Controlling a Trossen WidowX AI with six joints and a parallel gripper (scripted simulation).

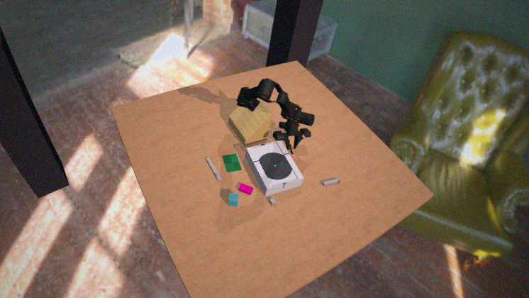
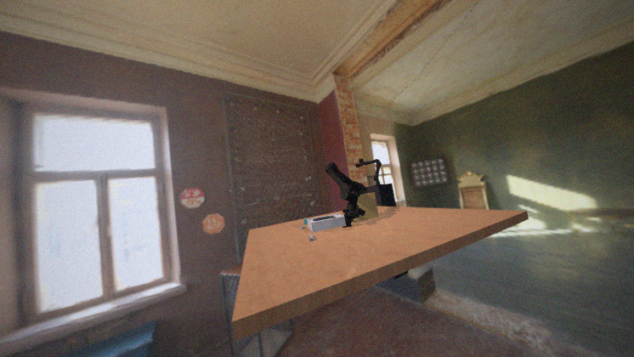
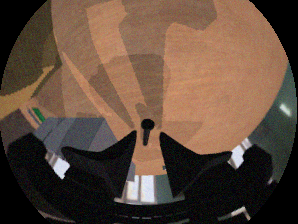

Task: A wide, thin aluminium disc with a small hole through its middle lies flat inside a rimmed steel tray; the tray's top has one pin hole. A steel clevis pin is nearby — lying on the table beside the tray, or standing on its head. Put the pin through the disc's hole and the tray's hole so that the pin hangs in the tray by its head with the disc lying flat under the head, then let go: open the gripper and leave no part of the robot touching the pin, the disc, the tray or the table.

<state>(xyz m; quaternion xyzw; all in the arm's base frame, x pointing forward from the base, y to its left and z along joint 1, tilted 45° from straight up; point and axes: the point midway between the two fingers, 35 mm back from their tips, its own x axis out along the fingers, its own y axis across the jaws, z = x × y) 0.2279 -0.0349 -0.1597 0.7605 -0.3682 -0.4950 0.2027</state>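
My gripper tip is now 70 mm short of the dark grey disc, 170 mm to the left of it and 50 mm below it. From my gripper tip the other things lie so: dark clevis pin right at my gripper tip; then green tile 80 mm behind, 310 mm to the right; then rimmed tray 60 mm ahead, 170 mm to the right, 40 mm above.
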